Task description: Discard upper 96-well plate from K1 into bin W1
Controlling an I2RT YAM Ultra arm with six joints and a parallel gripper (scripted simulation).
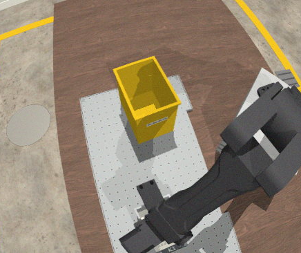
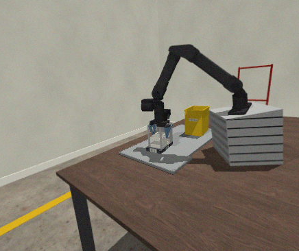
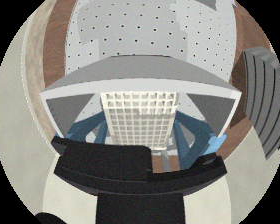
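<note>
The yellow plastics bin W1 lies 37 cm to the right of my hand, 8 cm behind it and 2 cm above it.
</note>
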